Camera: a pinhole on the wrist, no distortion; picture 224 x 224 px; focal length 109.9 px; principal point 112.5 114.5 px. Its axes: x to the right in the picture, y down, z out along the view. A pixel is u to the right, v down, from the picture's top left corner.
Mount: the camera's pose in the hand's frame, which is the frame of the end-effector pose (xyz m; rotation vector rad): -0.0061 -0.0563 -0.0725 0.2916 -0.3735 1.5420
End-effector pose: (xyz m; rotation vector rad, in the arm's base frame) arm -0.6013 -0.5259 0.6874 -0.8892 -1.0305 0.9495
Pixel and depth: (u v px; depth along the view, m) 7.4 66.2 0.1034
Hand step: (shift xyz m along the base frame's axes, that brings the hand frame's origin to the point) 0.0632 -0.0328 0.1799
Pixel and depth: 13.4 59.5 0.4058
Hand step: 0.0073 0.0046 0.6078
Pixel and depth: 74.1 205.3 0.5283
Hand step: -0.3098 -0.5345 0.3512
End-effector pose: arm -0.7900 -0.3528 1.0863 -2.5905 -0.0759 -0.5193
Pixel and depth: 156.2 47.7 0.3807
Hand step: 0.2987 0.2267 -0.1679
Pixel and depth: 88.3 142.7 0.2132
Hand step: -0.0587 0.2137 -0.0217
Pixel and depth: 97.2 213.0 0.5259
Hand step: -0.3921 0.4814 -0.3204
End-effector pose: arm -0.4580 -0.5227 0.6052 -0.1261 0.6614 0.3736
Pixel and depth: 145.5 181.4 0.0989
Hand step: -0.0104 -0.0791 0.0651
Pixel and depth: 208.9 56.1 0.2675
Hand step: 0.2280 0.1417 0.1410
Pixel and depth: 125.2 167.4 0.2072
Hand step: 0.0297 -0.1163 0.1667
